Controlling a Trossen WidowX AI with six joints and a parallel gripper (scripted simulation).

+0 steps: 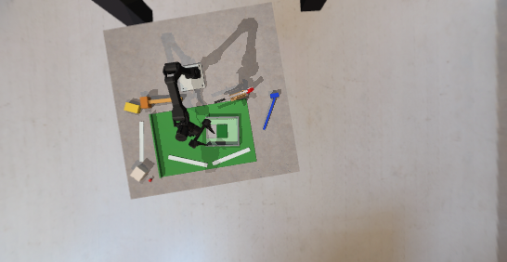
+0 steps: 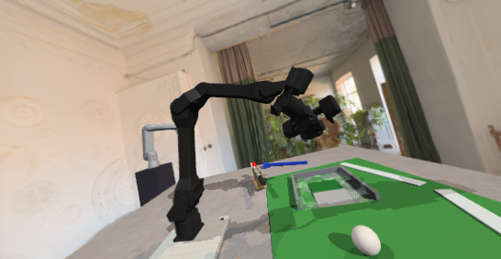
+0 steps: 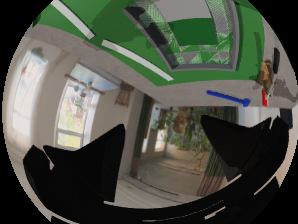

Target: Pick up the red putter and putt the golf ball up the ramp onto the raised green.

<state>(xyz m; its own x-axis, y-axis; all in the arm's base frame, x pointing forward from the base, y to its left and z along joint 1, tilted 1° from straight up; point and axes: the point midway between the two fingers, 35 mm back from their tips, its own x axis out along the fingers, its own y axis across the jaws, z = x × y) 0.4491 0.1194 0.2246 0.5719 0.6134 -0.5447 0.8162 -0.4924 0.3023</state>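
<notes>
The wooden piece lies 29 cm behind my gripper tip, 16 cm to the left of it and 18 cm below it. From my gripper tip the other things lie so: white golf ball 4 cm behind, 24 cm to the right, 19 cm below; then green mat 1 cm ahead, 11 cm to the right, 21 cm below; then blue putter 17 cm behind, 40 cm to the left, 20 cm below.
</notes>
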